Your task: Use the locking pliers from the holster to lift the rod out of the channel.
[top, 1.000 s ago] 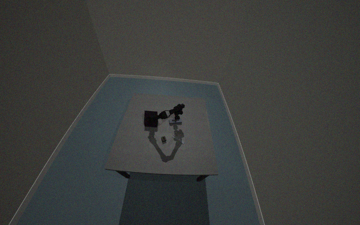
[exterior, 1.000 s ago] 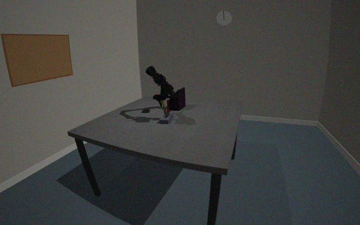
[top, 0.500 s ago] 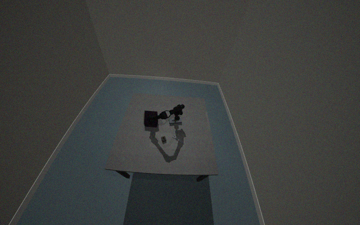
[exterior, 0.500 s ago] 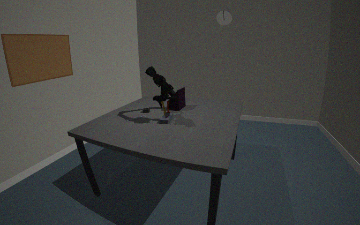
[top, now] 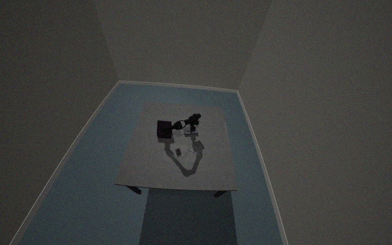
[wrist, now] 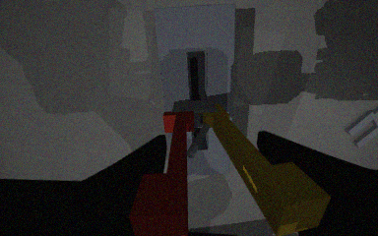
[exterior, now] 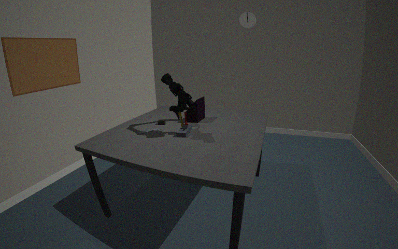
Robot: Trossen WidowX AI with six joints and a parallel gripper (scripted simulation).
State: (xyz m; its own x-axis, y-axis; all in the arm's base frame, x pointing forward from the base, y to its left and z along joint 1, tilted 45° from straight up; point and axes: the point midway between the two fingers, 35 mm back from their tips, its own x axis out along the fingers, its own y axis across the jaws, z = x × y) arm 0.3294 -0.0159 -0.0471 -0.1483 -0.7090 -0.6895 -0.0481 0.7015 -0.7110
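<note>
Right now my gripper tip is 20 mm to the left of the yellow handle. Also, from my gripper tip: holster block: 270 mm to the right, 180 mm behind, 90 mm below; then channel block: 80 mm below.
</note>
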